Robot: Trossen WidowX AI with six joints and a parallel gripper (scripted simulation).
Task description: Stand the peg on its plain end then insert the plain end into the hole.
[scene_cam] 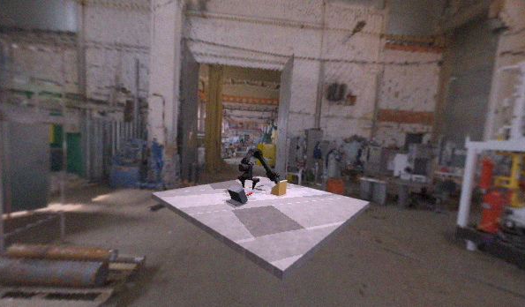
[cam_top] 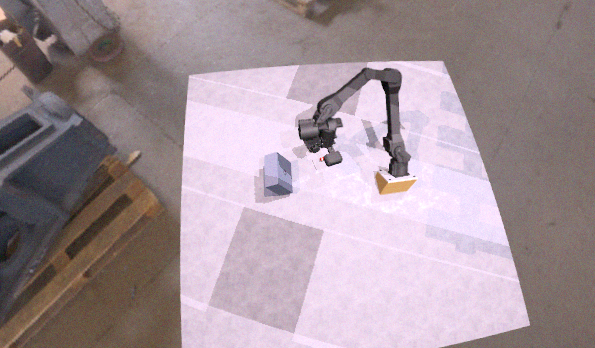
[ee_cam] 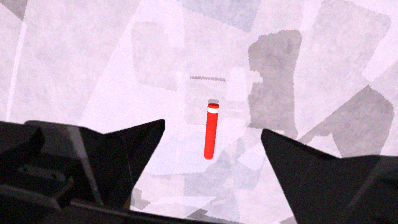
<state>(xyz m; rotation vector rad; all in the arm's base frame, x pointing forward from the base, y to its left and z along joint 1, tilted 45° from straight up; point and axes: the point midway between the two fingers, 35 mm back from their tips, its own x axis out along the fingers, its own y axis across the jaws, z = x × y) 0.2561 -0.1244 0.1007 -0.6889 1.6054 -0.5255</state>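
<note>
My gripper tip is 5 cm above the peg and 1 cm past it. Round my gripper tip: grey sloped panel 19 cm ahead, 5 cm to the left.
</note>
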